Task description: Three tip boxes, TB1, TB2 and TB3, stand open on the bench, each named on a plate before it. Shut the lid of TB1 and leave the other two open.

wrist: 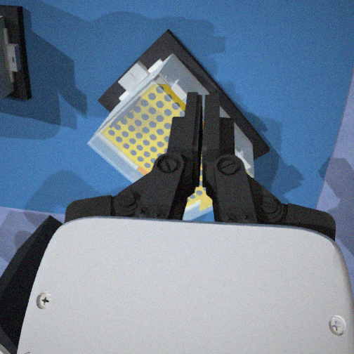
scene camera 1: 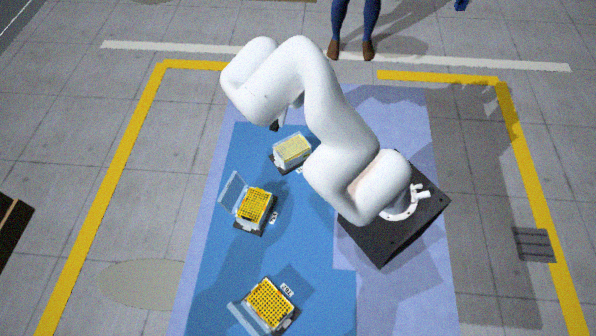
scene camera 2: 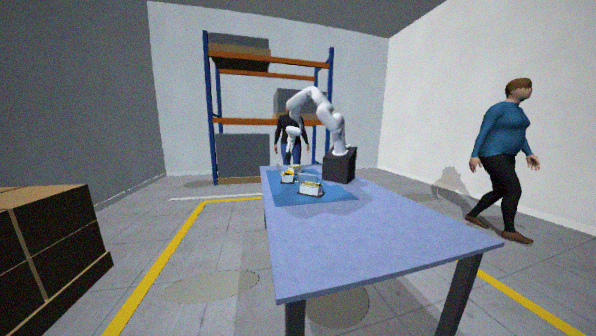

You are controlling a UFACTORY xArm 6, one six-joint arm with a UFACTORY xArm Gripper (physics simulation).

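Where they show: gripper, fingertip midpoint: [scene camera 1: 273, 129] [scene camera 2: 286, 160]; arm's base at its link origin: [scene camera 2: 340, 152].
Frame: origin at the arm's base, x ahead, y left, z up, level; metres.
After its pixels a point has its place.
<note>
TB1 [scene camera 1: 291, 154] @[x 0.277, y -0.276, z -0.150 m] [wrist: 142, 122] is a white box with yellow tips at the mat's back end. Its clear lid [scene camera 1: 295, 143] @[x 0.259, y -0.324, z -0.150 m] lies over the tips; whether it is fully seated I cannot tell. My gripper [scene camera 1: 274, 125] @[x 0.335, y -0.362, z -0.107 m] [wrist: 203, 113] is shut and empty. In scene camera 1 its tips show just behind TB1; in the wrist view they overlap the box's far side. Contact is unclear. TB3 [scene camera 1: 255, 206] [scene camera 2: 287, 178] stands with its lid [scene camera 1: 232, 192] @[x 0.482, y -0.127, z -0.127 m] up. TB2 [scene camera 1: 270, 303] [scene camera 2: 311, 189] stands with its lid [scene camera 1: 243, 318] @[x 0.434, y 0.267, z -0.076 m] open. TB1's name plate is partly hidden by the arm.
The boxes stand on a blue mat [scene camera 1: 310, 240] @[x 0.235, y 0.023, z -0.227 m] [scene camera 2: 330, 196] @[x 0.288, y 0.310, z -0.227 m] on the bench [scene camera 2: 380, 235] @[x 0.334, y 0.723, z -0.230 m]. The arm's black base block [scene camera 1: 380, 250] @[x 0.042, y 0.113, z -0.103 m] [scene camera 2: 339, 170] @[x 0.060, y 0.084, z -0.130 m] stands beside the mat. Part of another box's base [wrist: 24, 55] shows at the wrist view's left edge. Two people stand off the bench.
</note>
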